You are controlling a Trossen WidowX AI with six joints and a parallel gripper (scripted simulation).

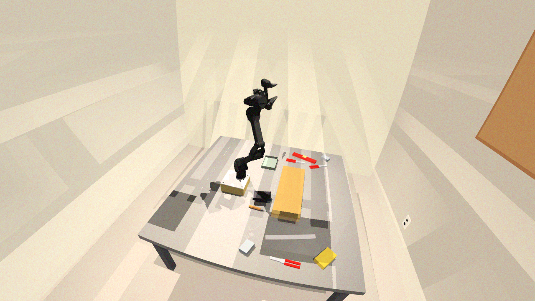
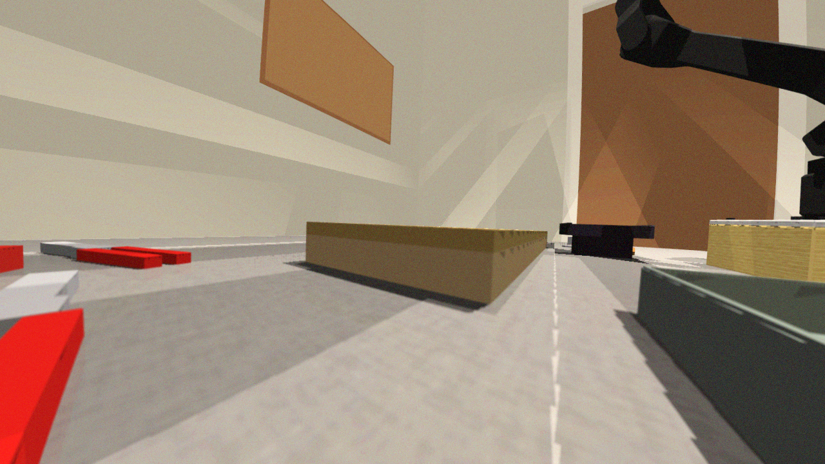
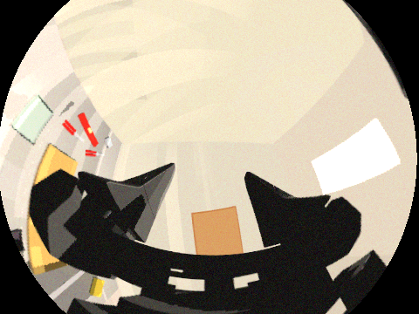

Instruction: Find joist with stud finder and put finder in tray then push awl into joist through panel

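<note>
The stud finder lies 680 mm below my gripper tip and 240 mm to the right of it. Round my gripper tip: white strip (690 mm below, 510 mm to the right, 200 mm ahead); then pale green tray (680 mm below, 200 mm to the left, 20 mm behind); then awl (690 mm below, 330 mm to the right, 20 mm behind).
</note>
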